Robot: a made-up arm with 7 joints. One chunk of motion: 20 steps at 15 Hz.
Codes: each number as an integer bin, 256 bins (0 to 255) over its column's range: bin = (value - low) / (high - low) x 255, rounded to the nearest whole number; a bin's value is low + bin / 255 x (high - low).
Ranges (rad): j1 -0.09..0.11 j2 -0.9..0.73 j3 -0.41..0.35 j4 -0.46..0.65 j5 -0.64..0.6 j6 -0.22..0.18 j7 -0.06..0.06
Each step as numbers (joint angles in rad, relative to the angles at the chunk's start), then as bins.
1 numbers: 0.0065 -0.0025 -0.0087 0.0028 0.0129 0.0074 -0.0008
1 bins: 123 140 135 106 134 145 126
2 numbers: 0.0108 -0.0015 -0.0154 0.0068 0.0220 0.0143 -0.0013
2 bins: 129 141 132 107 136 149 125
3 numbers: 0.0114 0.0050 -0.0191 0.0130 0.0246 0.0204 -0.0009
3 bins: 129 142 131 109 137 153 126
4 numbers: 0.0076 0.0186 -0.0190 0.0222 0.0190 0.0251 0.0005
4 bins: 124 144 131 111 136 156 129
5 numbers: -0.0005 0.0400 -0.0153 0.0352 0.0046 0.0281 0.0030
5 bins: 114 147 132 114 133 158 134
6 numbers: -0.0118 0.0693 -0.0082 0.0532 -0.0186 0.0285 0.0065
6 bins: 100 152 135 118 128 158 141
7 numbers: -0.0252 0.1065 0.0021 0.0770 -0.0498 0.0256 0.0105
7 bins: 83 157 138 123 121 157 150
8 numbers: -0.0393 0.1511 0.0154 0.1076 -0.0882 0.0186 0.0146
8 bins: 65 164 143 130 113 152 159
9 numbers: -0.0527 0.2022 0.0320 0.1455 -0.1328 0.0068 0.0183
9 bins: 48 172 148 139 104 145 166
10 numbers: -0.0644 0.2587 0.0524 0.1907 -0.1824 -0.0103 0.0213
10 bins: 33 181 155 149 94 134 173
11 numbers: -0.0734 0.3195 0.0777 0.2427 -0.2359 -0.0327 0.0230
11 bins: 21 191 164 161 83 119 176
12 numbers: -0.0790 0.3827 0.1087 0.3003 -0.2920 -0.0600 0.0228
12 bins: 14 201 174 175 72 102 176
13 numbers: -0.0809 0.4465 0.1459 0.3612 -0.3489 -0.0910 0.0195
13 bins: 12 211 187 189 60 82 169
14 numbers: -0.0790 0.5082 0.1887 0.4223 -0.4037 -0.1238 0.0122
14 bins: 14 220 201 203 49 61 153
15 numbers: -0.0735 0.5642 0.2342 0.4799 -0.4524 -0.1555 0.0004
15 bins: 21 229 216 216 39 41 128
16 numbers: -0.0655 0.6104 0.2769 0.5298 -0.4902 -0.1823 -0.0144
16 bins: 31 236 230 227 31 24 97
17 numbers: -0.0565 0.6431 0.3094 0.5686 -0.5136 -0.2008 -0.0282
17 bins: 43 241 241 236 26 12 68
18 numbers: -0.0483 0.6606 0.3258 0.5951 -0.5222 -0.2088 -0.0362
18 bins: 53 244 247 242 24 7 51
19 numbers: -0.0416 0.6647 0.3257 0.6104 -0.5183 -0.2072 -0.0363
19 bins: 62 245 247 246 25 8 50
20 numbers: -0.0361 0.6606 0.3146 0.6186 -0.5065 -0.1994 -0.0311
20 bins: 69 244 243 248 27 13 61
